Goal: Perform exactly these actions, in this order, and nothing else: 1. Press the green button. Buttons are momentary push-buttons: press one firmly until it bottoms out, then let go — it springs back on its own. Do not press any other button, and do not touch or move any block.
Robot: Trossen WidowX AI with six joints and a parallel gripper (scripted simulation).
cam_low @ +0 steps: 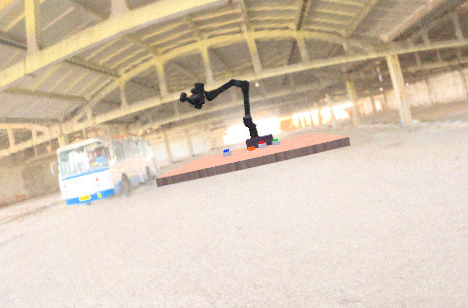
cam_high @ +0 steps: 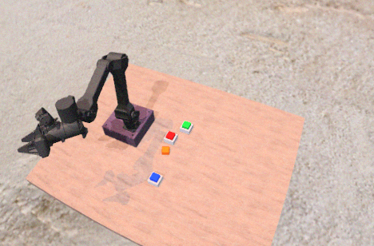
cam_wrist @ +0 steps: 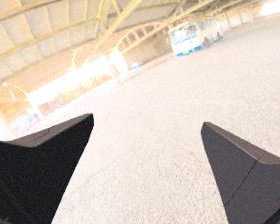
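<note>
My gripper tip is now 58 cm to the right of the green button, 39 cm above it and 29 cm short of it. Also, from my gripper tip: orange block: 42 cm to the left, 41 cm below, 27 cm ahead; blue button: 39 cm below, 30 cm ahead, 27 cm to the left; red button: 49 cm to the left, 39 cm below, 26 cm ahead.
</note>
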